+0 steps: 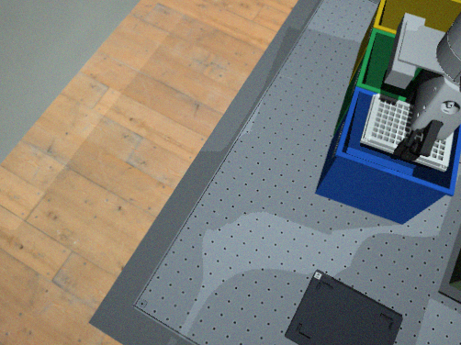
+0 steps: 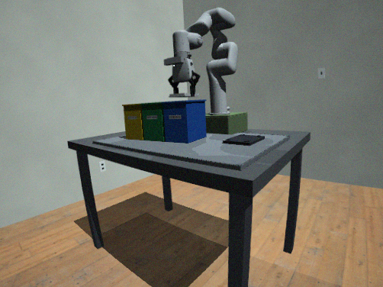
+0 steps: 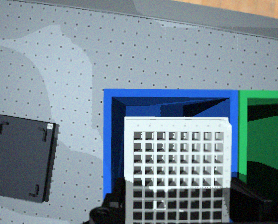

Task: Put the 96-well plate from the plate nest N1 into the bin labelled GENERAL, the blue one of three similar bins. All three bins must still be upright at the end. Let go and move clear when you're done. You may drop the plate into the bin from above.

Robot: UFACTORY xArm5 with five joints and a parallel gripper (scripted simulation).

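Now: hand 10 mm above the 96-well plate. Also, from my hand: green bin: 20 mm ahead, 130 mm to the right, 130 mm below; yellow bin: 40 mm ahead, 260 mm to the right, 130 mm below; blue bin: 130 mm below.
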